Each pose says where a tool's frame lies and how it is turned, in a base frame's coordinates. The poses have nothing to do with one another.
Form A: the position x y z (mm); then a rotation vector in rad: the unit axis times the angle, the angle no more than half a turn.
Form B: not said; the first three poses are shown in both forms.
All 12 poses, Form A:
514 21 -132 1.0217 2.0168 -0.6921
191 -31 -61 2.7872 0.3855 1.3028
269 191 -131 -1.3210 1.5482 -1.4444
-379 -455 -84 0.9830 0.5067 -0.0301
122 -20 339 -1.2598 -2.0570 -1.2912
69 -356 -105 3.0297 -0.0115 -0.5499
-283 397 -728 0.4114 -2.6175 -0.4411
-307 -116 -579 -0.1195 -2.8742 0.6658
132 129 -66 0.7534 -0.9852 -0.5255
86 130 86 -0.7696 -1.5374 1.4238
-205 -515 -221 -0.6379 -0.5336 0.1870
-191 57 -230 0.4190 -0.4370 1.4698
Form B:
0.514 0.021 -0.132 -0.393 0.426 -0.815 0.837 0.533 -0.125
0.191 -0.031 -0.061 0.616 0.241 0.750 0.206 -0.968 0.141
0.269 0.191 -0.131 -0.295 -0.939 0.178 -0.242 -0.106 -0.964
-0.379 -0.455 -0.084 0.884 0.200 -0.423 0.249 0.564 0.788
0.122 -0.020 0.339 -0.512 0.478 0.714 0.851 0.166 0.499
0.069 -0.356 -0.105 0.936 -0.018 -0.351 0.004 -0.998 0.063
-0.283 0.397 -0.728 -0.854 -0.356 0.381 -0.211 0.904 0.371
-0.307 -0.116 -0.579 -0.979 0.120 0.165 0.036 0.896 -0.443
0.132 0.129 -0.066 0.465 -0.699 0.543 0.062 0.638 0.767
0.086 0.130 0.086 -0.422 0.887 0.188 -0.120 0.151 -0.981
-0.205 -0.515 -0.221 0.850 0.325 0.415 -0.005 0.792 -0.610
-0.191 0.057 -0.230 0.052 0.851 0.523 -0.998 0.058 0.005

